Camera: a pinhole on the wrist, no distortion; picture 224 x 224 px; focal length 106.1 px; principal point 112.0 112.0 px. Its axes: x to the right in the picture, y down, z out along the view. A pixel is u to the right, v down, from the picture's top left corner.
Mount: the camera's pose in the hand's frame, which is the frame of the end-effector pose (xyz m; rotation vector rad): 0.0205 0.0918 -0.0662 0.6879 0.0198 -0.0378
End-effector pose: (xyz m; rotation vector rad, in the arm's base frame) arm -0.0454 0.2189 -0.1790 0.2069 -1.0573 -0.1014
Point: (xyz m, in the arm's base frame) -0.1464 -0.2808 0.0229
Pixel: 148 74
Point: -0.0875 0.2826 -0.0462
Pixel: 160 201
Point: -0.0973 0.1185 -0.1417
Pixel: 114 88
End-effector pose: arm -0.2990 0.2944 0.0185 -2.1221 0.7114 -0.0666
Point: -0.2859 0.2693 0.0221
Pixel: 116 70
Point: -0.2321 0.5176 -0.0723
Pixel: 91 134
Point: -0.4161 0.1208 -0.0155
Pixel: behind the camera
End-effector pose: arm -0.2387 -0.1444 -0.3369 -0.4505 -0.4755 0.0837
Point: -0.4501 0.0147 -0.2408
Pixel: 44 199
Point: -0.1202 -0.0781 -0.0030
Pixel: 183 132
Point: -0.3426 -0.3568 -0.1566
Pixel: 92 61
